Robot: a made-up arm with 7 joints. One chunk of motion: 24 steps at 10 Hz.
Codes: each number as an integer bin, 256 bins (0 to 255) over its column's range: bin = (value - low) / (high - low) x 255, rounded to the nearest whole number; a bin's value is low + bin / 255 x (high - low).
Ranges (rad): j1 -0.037..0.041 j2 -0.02..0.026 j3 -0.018..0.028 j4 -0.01..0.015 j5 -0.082..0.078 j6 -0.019..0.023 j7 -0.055..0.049
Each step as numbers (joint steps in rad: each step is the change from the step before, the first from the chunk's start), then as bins.
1 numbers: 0.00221 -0.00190 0.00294 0.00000 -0.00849 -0.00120 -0.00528
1 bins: 128 100 116 102 117 108 122
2 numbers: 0.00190 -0.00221 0.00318 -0.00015 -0.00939 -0.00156 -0.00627
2 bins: 127 99 117 100 116 106 119
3 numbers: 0.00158 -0.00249 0.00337 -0.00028 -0.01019 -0.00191 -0.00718
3 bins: 126 97 118 99 114 104 117
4 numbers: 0.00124 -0.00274 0.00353 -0.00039 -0.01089 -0.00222 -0.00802
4 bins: 125 96 119 98 113 102 115
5 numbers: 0.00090 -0.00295 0.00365 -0.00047 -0.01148 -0.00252 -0.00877
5 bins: 124 95 120 97 112 100 113
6 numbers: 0.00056 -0.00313 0.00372 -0.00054 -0.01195 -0.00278 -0.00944
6 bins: 123 94 120 96 112 98 112
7 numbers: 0.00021 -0.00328 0.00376 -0.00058 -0.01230 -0.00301 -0.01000
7 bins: 122 93 121 96 111 97 110
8 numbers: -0.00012 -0.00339 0.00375 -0.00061 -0.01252 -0.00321 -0.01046
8 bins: 121 92 121 96 111 96 109
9 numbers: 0.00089 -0.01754 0.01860 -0.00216 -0.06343 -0.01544 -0.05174
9 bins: 124 14 203 80 30 22 8
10 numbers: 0.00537 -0.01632 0.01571 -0.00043 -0.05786 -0.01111 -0.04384
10 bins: 139 20 187 98 38 48 27
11 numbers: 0.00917 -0.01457 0.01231 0.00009 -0.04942 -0.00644 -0.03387
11 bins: 151 30 168 103 52 76 52
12 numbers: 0.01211 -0.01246 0.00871 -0.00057 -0.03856 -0.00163 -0.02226
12 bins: 161 42 148 96 69 105 80
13 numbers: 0.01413 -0.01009 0.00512 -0.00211 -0.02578 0.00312 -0.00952
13 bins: 167 55 128 80 90 134 112
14 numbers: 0.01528 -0.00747 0.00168 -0.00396 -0.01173 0.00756 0.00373
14 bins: 171 69 109 62 112 161 144
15 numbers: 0.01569 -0.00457 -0.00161 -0.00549 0.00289 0.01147 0.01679
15 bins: 172 86 91 46 135 185 176
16 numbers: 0.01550 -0.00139 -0.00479 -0.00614 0.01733 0.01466 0.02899
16 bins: 172 103 73 39 158 204 206
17 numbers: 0.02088 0.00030 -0.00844 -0.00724 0.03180 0.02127 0.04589
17 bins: 189 113 53 28 181 244 247
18 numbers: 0.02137 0.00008 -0.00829 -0.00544 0.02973 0.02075 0.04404
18 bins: 191 111 54 47 178 241 243
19 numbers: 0.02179 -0.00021 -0.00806 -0.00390 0.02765 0.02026 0.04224
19 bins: 192 110 55 62 175 238 238
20 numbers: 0.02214 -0.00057 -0.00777 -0.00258 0.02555 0.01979 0.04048
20 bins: 193 108 57 76 171 236 234
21 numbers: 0.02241 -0.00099 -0.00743 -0.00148 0.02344 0.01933 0.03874
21 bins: 194 105 59 87 168 233 230
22 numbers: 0.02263 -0.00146 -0.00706 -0.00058 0.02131 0.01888 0.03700
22 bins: 195 103 61 96 165 230 226
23 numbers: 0.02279 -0.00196 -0.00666 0.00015 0.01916 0.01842 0.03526
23 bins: 195 100 63 104 161 227 221
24 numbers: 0.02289 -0.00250 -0.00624 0.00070 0.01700 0.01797 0.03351
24 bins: 196 97 65 109 158 224 217
